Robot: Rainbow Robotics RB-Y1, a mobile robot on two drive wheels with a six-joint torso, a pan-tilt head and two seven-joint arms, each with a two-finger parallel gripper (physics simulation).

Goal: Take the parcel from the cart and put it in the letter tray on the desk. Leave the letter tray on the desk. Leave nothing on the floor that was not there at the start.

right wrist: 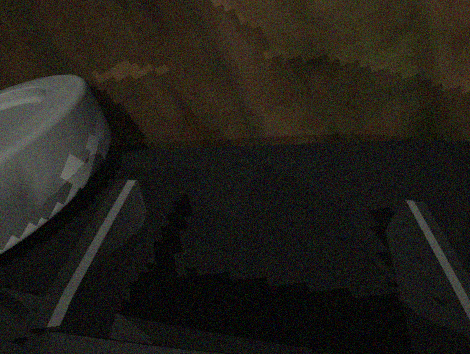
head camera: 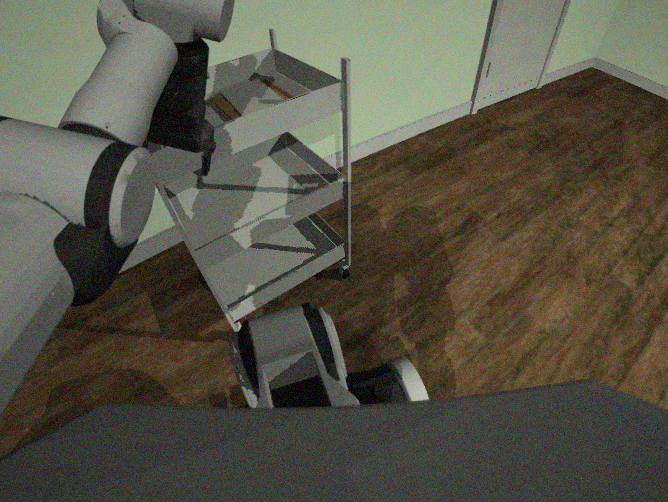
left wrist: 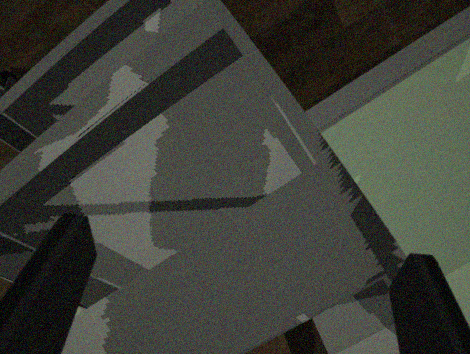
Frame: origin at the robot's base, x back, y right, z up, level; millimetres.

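Seen in the pictures: left gripper, fingertip midpoint: [head camera: 174,164] [left wrist: 246,255]; right gripper, fingertip midpoint: [right wrist: 267,206].
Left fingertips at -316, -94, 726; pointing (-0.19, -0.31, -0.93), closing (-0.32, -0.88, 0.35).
Note:
A point is followed by its place in that frame, as x, y, z.
The cart [head camera: 346,124] {-480, 271, 626} stands at the centre left in the head view, with an upper tray and two lower shelves. Two brown pieces [head camera: 224,106] {-609, 7, 673} [head camera: 276,87] {-655, 146, 673} show in its upper tray; I cannot tell whether either is the parcel. Pale grey cart panels [left wrist: 210,150] {-557, -84, 398} fill much of the left wrist view. My left gripper [head camera: 206,153] [left wrist: 246,255] {-316, -94, 726} is open and empty, by the near left side of the upper tray. My right gripper [right wrist: 267,206] {224, 259, 130} is open, with nothing between its fingers, over a dark surface. The letter tray and desk cannot be made out in these views.
White and black rounded parts [head camera: 297,356] {-24, 17, 519} stand close to the cart's near lower corner. A dark grey surface [head camera: 334,453] {191, 20, 945} crosses the bottom of the head view. A green wall [head camera: 410,64] {-1258, 889, 428} runs behind the cart. Wooden floor [head camera: 513,242] {-405, 984, 1} extends right, towards a white door [head camera: 521,43] {-1500, 1836, 401}.

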